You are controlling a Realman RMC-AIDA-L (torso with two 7-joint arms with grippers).
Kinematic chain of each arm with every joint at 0, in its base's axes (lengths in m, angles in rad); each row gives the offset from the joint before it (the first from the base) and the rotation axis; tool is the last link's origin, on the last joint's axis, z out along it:
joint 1: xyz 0 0 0.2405 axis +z
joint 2: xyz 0 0 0 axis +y
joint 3: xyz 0 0 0.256 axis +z
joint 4: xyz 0 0 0 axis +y
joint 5: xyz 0 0 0.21 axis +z
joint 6: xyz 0 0 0 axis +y
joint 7: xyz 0 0 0.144 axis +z
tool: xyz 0 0 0
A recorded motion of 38 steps. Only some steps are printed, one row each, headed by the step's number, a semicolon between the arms.
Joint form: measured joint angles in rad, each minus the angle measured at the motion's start. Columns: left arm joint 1, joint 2, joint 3, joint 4, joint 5, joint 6, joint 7; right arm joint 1, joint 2, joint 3, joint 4, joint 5, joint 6, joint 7.
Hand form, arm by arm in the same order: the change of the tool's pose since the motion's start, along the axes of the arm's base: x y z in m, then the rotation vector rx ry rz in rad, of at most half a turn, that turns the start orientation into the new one. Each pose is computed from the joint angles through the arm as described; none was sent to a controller.
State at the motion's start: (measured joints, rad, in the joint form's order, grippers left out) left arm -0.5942 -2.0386 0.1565 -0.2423 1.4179 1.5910 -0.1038; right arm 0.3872 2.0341 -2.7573 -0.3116 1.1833 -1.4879 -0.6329
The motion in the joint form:
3: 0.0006 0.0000 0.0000 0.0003 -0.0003 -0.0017 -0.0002; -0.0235 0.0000 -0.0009 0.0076 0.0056 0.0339 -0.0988
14: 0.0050 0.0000 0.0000 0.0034 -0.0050 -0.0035 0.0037; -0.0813 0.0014 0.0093 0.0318 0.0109 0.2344 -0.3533
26: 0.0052 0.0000 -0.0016 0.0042 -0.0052 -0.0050 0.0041; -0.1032 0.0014 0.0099 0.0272 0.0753 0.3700 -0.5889
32: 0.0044 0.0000 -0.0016 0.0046 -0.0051 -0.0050 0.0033; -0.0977 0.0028 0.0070 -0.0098 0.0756 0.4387 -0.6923
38: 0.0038 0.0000 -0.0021 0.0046 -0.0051 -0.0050 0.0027; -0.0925 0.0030 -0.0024 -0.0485 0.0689 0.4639 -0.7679
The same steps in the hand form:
3: -0.0004 0.0000 -0.0001 -0.0006 0.0006 0.0020; 0.0122 -0.0053 -0.0020 0.0212 -0.1053 -0.0539
14: -0.0026 -0.0005 0.0008 0.0055 0.0050 0.0104; 0.0556 -0.0191 -0.0167 -0.0274 -0.4160 -0.2503
26: -0.0030 -0.0002 0.0010 0.0067 0.0057 0.0125; 0.0810 -0.0264 -0.0235 -0.0540 -0.6470 -0.3735
32: -0.0027 0.0000 0.0011 0.0064 0.0053 0.0116; 0.0778 -0.0251 -0.0367 -0.0965 -0.7314 -0.3679
38: -0.0025 0.0002 0.0011 0.0065 0.0046 0.0112; 0.0686 -0.0239 -0.0470 -0.1124 -0.7836 -0.3307

